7 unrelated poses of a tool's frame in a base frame.
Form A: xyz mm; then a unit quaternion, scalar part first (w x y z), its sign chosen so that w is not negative.
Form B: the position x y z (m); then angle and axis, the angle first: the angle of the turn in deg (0 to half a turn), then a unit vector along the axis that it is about. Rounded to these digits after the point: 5 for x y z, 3 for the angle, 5 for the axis.
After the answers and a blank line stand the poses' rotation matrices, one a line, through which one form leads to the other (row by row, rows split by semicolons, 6 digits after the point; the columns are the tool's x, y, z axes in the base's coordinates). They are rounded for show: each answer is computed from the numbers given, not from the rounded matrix.
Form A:
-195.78 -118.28 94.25 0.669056 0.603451 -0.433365 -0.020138
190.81 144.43 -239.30 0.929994 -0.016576 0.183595 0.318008
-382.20 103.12 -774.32 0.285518 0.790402 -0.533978 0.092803
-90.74 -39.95 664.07 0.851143 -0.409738 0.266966 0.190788
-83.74 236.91 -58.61 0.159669 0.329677 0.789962 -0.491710
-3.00 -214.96 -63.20 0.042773 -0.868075 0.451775 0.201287
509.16 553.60 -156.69 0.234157 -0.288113 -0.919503 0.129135
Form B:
-0.19578 -0.11828 0.09425 96.011 0.81195 -0.58310 -0.02710
0.19081 0.14443 -0.23930 43.132 -0.04510 0.49948 0.86515
-0.38220 0.10312 -0.77432 146.820 0.82473 -0.55717 0.09683
-0.09074 -0.03995 0.66407 63.328 -0.78055 0.50857 0.36345
-0.08374 0.23691 -0.05861 161.625 0.33396 0.80023 -0.49810
-0.00300 -0.21496 -0.06320 175.097 -0.86887 0.45219 0.20147
0.50916 0.55360 -0.15669 152.916 -0.29635 -0.94580 0.13283

0.623578 -0.496082 -0.604196; -0.549976 0.270883 -0.790031; 0.555586 0.824939 -0.103917
0.730328 -0.597578 0.330942; 0.585405 0.797192 0.147601; -0.352027 0.085938 0.932036
0.412511 -0.897108 -0.158217; -0.791120 -0.266694 -0.550457; 0.451624 0.352238 -0.819734
0.784658 -0.543548 0.298106; 0.106003 0.591430 0.799359; -0.610798 -0.595623 0.521688
-0.731638 0.677886 -0.071946; 0.363843 0.299069 -0.882143; -0.576476 -0.671586 -0.465454
0.510766 -0.801568 -0.310817; -0.767129 -0.588140 0.256133; -0.388112 0.107612 -0.915308
-0.724323 0.469366 -0.505027; 0.590317 0.800630 -0.102553; 0.356205 -0.372407 -0.856989

